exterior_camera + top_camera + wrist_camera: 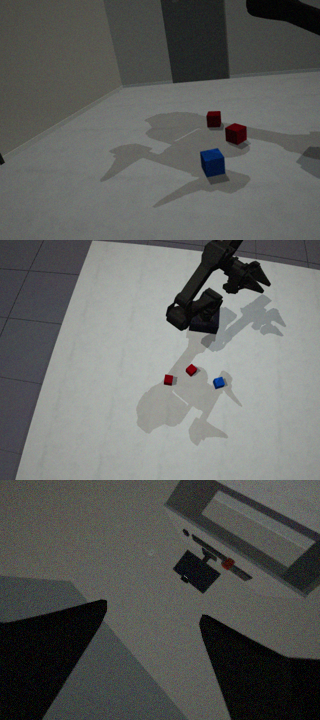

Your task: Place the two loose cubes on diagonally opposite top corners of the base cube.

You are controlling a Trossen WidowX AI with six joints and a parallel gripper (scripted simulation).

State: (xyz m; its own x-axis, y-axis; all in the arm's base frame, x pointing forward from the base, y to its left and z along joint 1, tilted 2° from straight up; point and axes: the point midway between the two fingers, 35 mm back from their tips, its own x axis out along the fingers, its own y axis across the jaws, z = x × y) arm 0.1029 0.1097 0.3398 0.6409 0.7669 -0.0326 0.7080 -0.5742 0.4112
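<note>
My gripper tip is 380 mm above the red cube, 310 mm to the left of it and 170 mm short of it. Round my gripper tip: blue cube: 380 mm below, 190 mm ahead, 100 mm to the right.
</note>
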